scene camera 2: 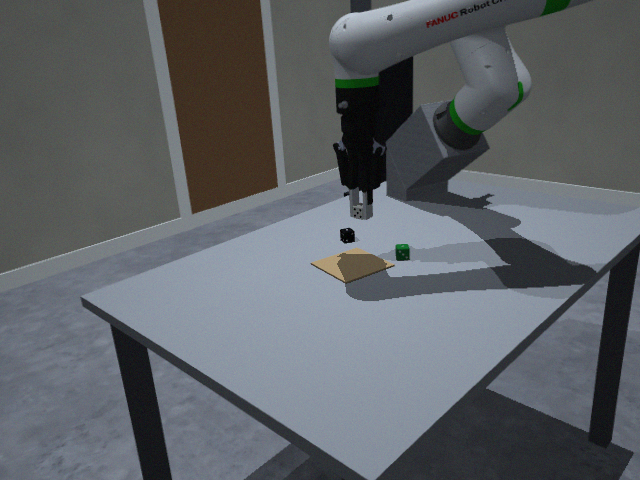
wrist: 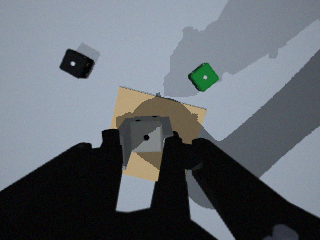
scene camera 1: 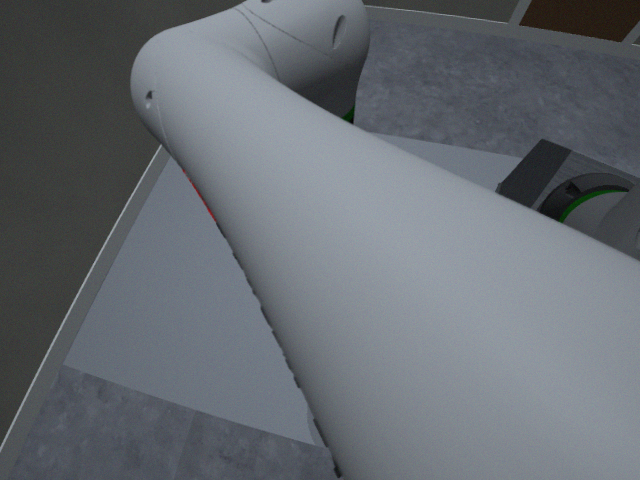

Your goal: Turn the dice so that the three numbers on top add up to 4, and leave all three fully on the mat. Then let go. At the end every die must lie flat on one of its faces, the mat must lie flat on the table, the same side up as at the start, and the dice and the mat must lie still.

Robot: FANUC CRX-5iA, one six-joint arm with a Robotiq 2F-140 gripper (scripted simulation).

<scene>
The pictures show: my gripper and a tan mat.
My gripper shows as well in the wrist view.
</scene>
